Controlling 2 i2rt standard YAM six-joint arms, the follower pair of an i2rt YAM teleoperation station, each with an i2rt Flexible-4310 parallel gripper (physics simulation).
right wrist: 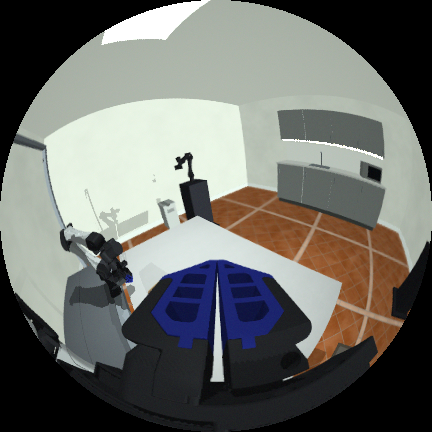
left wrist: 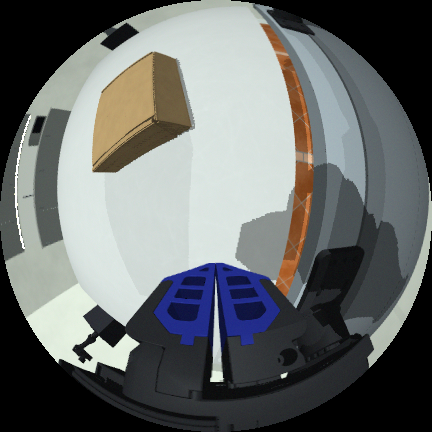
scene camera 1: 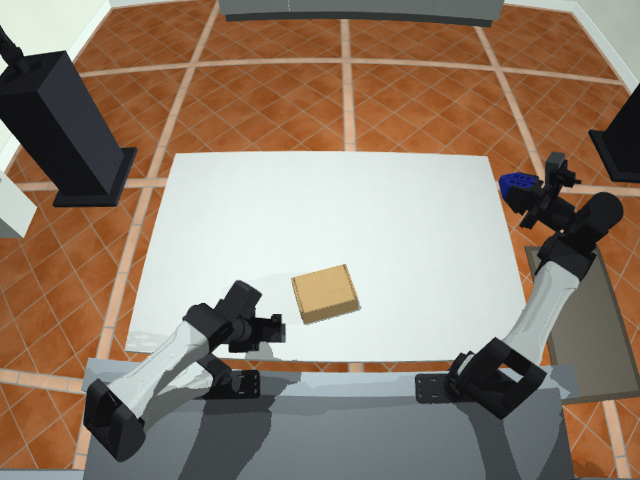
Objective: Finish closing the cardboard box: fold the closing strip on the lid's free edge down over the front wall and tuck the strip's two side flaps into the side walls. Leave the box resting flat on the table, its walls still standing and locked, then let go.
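Observation:
The cardboard box [scene camera 1: 324,290] [left wrist: 127,105] rests flat on the white table [scene camera 1: 222,206] [left wrist: 235,125], its lid lying flat on top. Its front side faces the robot; no strip stands out from it in scene camera 1 or the left wrist view. Whether the side flaps are fully tucked is too fine to tell; thin dark seams run along the lid's side edges. My left gripper [left wrist: 215,268] is shut and empty, apart from the box, to its left in scene camera 1. My right gripper [scene camera 1: 501,181] [right wrist: 216,265] is shut and empty, beyond the table's right edge.
The grey robot base [scene camera 1: 330,439] runs along the table's near edge. Black pedestals [scene camera 1: 67,134] [scene camera 1: 622,139] stand on the floor at both sides. A brown-grey panel [scene camera 1: 594,335] lies at the right, beyond the table. Grey cabinets [scene camera 1: 361,7] stand at the back.

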